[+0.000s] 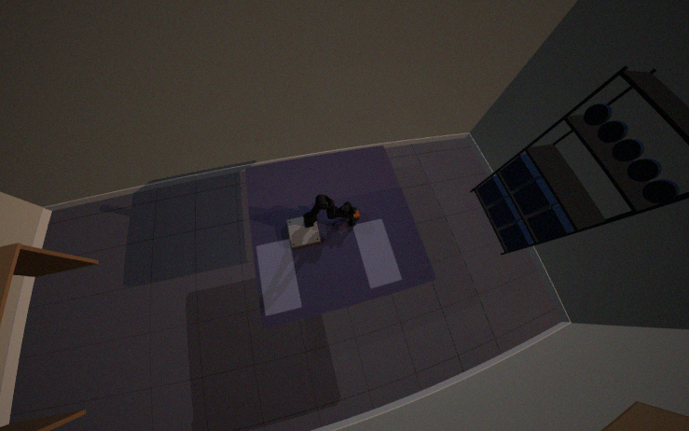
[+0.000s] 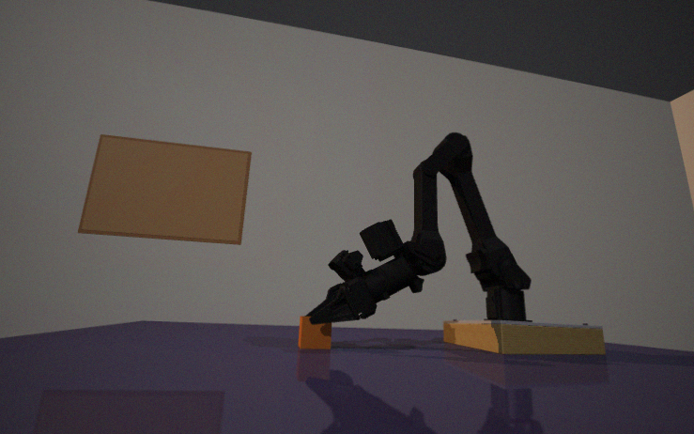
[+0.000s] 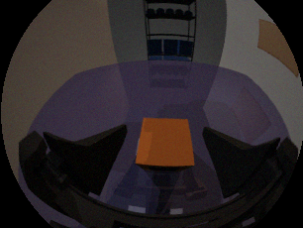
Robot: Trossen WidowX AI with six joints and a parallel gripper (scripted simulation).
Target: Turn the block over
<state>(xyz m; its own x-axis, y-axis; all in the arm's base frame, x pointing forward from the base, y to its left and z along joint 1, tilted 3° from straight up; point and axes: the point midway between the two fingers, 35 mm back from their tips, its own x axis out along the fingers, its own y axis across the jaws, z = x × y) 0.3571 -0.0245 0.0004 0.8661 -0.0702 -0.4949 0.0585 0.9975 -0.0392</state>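
Right now my gripper tip is 3 cm past the orange block and 2 cm above it.
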